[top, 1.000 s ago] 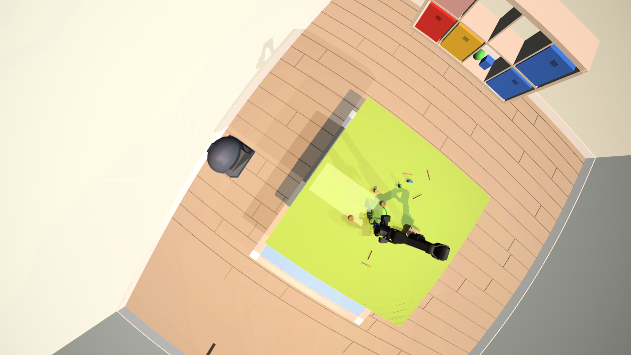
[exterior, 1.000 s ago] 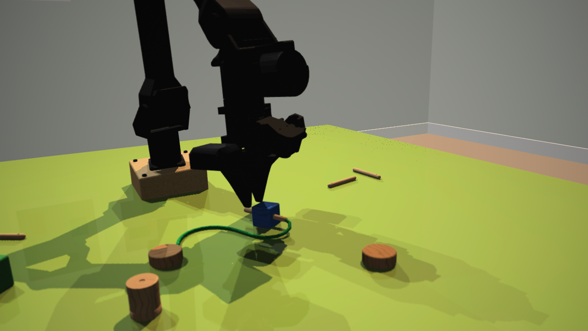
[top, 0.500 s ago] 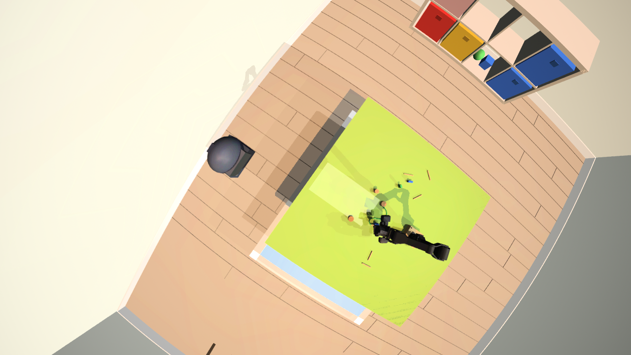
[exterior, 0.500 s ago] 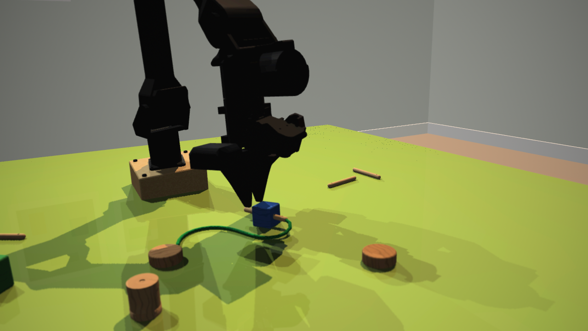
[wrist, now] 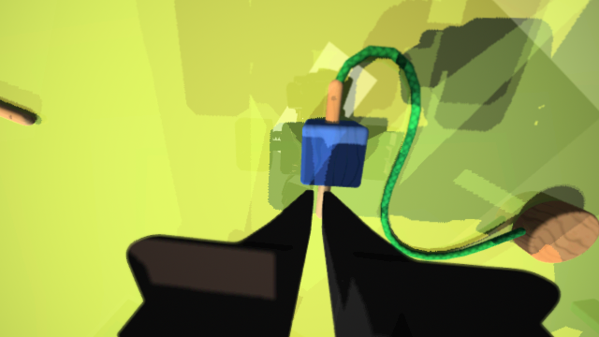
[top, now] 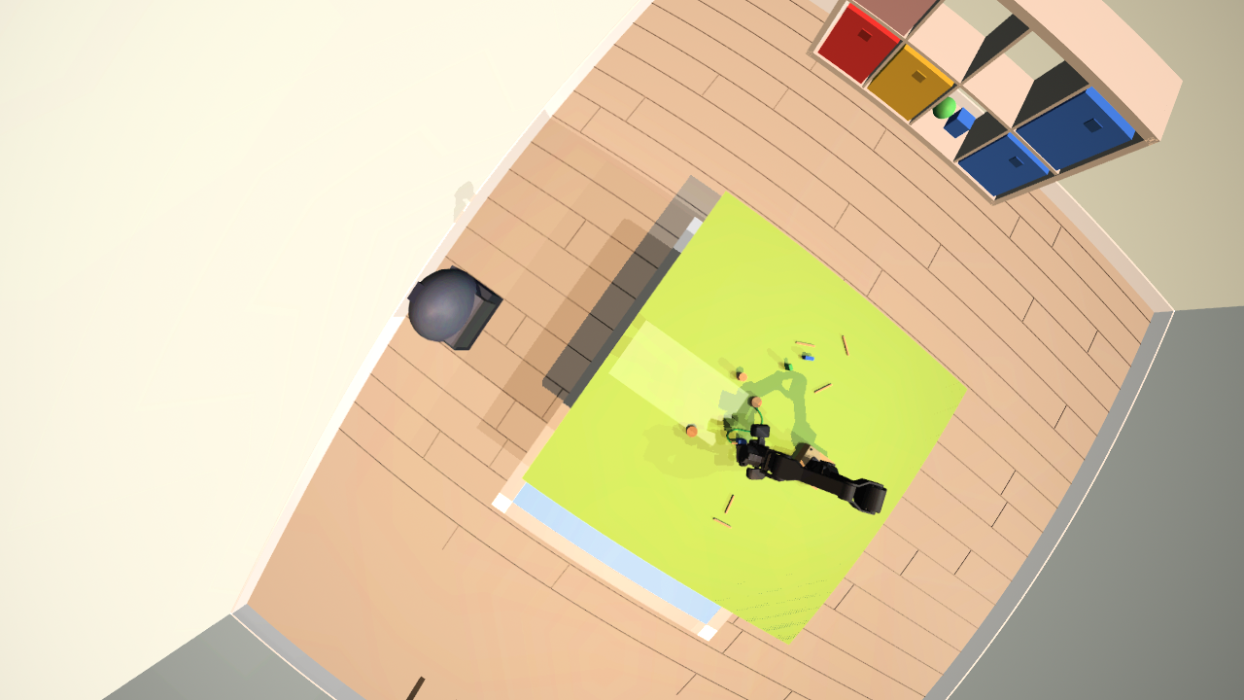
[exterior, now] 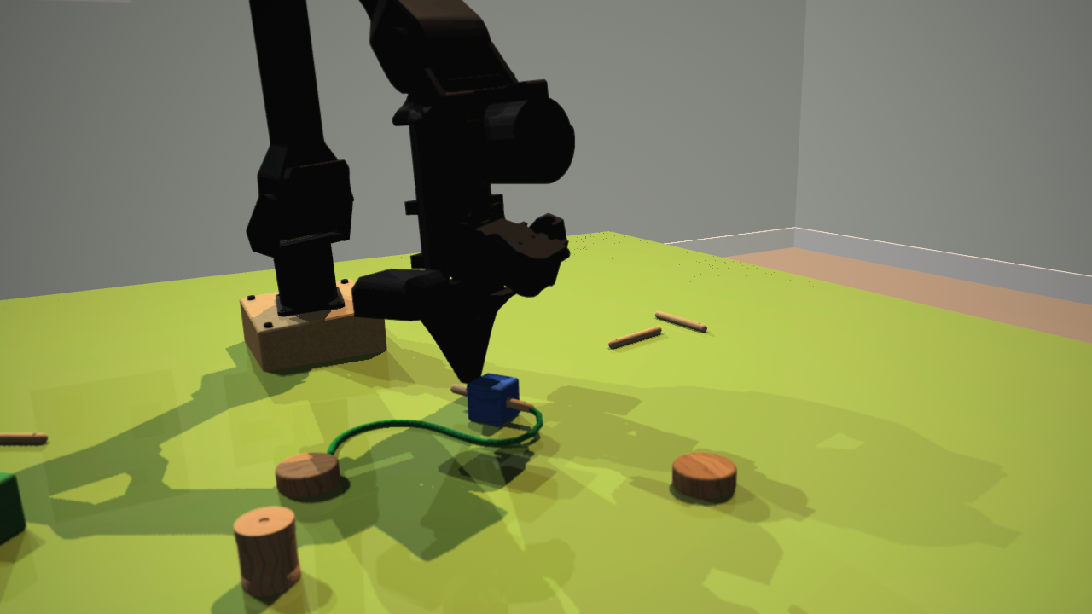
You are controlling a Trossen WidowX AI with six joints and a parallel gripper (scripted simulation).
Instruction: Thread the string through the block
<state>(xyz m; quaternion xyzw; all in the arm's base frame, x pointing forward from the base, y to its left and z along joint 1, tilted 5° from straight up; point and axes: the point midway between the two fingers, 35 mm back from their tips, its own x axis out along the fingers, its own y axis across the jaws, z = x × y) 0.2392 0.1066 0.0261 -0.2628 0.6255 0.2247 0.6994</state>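
My gripper tip is now 2 cm short of the blue block, 1 cm to the right of it and 1 cm above it. Round my gripper tip: green block: 9 cm ahead, 31 cm to the right, 1 cm below; wooden cylinder: 19 cm ahead, 16 cm to the right, 1 cm below.
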